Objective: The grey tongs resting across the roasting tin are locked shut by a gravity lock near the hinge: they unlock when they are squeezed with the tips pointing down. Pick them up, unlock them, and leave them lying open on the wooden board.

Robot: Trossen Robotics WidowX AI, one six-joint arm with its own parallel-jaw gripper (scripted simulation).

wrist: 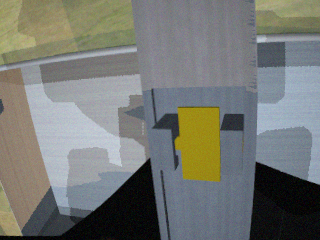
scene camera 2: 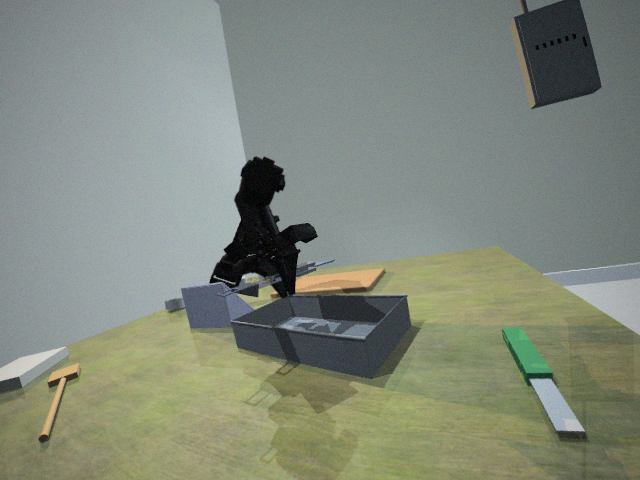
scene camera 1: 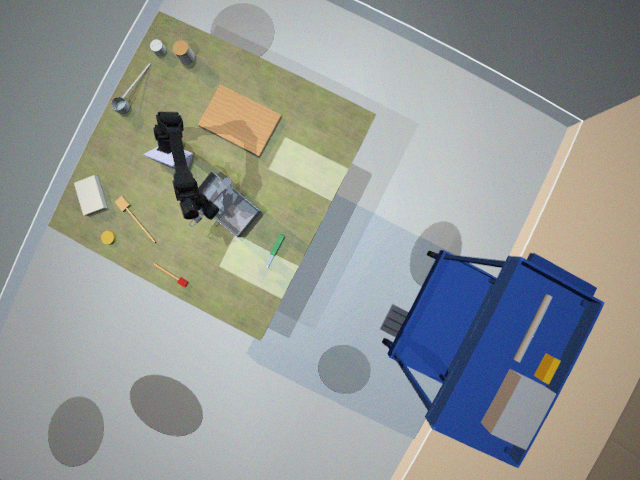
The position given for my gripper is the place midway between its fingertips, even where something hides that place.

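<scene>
My gripper (scene camera 2: 289, 296) is in the scene, and the wrist view has my gripper as well (wrist: 186, 162). That same view takes in a yellow lock piece (wrist: 199, 139) and a roasting tin (wrist: 80, 132). There is also a pale block (scene camera 1: 89, 191), though in the wrist view the block is out of frame. A green-handled knife (scene camera 2: 536, 373) is here too, and in the wrist view the knife is out of frame.
</scene>
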